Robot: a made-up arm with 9 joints. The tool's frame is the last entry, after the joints.
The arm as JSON. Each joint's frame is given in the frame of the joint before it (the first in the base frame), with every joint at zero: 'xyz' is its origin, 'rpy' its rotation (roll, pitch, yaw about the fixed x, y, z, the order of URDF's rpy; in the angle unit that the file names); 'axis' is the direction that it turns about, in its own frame. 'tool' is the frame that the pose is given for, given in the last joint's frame.
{
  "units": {
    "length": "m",
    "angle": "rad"
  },
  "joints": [
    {
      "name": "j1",
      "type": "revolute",
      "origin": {
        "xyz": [
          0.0,
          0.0,
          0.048
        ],
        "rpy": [
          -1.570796,
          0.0,
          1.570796
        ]
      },
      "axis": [
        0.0,
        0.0,
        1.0
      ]
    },
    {
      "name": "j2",
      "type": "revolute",
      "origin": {
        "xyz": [
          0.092,
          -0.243,
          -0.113
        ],
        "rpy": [
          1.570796,
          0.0,
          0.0
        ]
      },
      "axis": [
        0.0,
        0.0,
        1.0
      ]
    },
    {
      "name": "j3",
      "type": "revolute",
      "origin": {
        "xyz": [
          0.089,
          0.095,
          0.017
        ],
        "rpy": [
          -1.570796,
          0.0,
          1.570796
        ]
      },
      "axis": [
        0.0,
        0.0,
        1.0
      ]
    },
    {
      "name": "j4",
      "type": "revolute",
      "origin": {
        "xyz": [
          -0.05,
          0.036,
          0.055
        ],
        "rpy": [
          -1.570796,
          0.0,
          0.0
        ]
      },
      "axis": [
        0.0,
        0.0,
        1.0
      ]
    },
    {
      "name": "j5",
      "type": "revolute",
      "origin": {
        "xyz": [
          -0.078,
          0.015,
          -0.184
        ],
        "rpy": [
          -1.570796,
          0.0,
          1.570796
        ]
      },
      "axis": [
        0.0,
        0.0,
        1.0
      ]
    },
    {
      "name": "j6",
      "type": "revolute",
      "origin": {
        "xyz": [
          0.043,
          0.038,
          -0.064
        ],
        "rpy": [
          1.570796,
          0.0,
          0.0
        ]
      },
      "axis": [
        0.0,
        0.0,
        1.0
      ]
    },
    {
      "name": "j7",
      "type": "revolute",
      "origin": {
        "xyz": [
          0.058,
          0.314,
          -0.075
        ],
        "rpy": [
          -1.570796,
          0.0,
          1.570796
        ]
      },
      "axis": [
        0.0,
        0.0,
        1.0
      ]
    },
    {
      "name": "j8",
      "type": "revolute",
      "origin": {
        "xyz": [
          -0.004,
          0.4,
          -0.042
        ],
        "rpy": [
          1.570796,
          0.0,
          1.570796
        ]
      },
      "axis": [
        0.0,
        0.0,
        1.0
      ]
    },
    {
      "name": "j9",
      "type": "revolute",
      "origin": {
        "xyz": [
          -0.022,
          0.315,
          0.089
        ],
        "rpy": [
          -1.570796,
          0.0,
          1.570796
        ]
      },
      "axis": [
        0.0,
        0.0,
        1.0
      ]
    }
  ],
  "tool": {
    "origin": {
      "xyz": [
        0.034,
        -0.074,
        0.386
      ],
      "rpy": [
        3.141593,
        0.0,
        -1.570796
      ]
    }
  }
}
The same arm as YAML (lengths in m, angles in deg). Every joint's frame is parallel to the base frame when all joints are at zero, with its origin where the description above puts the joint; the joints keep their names.
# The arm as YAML. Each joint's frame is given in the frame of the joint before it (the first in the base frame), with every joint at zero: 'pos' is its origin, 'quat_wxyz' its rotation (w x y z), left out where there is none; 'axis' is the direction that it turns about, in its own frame. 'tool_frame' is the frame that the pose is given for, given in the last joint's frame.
length_unit: m
angle_unit: deg
joints:
  - joint: j1
    pos: [0.0, 0.0, 0.048]
    axis: [-1.0, 0.0, 0.0]
  - joint: j2
    pos: [0.113, 0.092, 0.243]
    axis: [0.0, 0.0, 1.0]
  - joint: j3
    pos: [-0.095, 0.089, 0.017]
    axis: [0.0, -1.0, 0.0]
  - joint: j4
    pos: [0.05, -0.055, -0.036]
    axis: [0.0, 0.0, -1.0]
  - joint: j5
    pos: [0.078, 0.015, 0.184]
    axis: [1.0, 0.0, 0.0]
  - joint: j6
    pos: [-0.064, 0.043, 0.038]
    axis: [0.0, 0.0, -1.0]
  - joint: j7
    pos: [0.314, 0.058, 0.075]
    axis: [0.0, -1.0, 0.0]
  - joint: j8
    pos: [-0.004, 0.042, 0.4]
    axis: [1.0, 0.0, 0.0]
  - joint: j9
    pos: [0.089, -0.315, -0.022]
    axis: [0.0, 0.0, -1.0]
tool_frame:
  pos: [0.074, -0.034, -0.386]
  quat_wxyz: [1.0, 0.0, 0.0, 0.0]

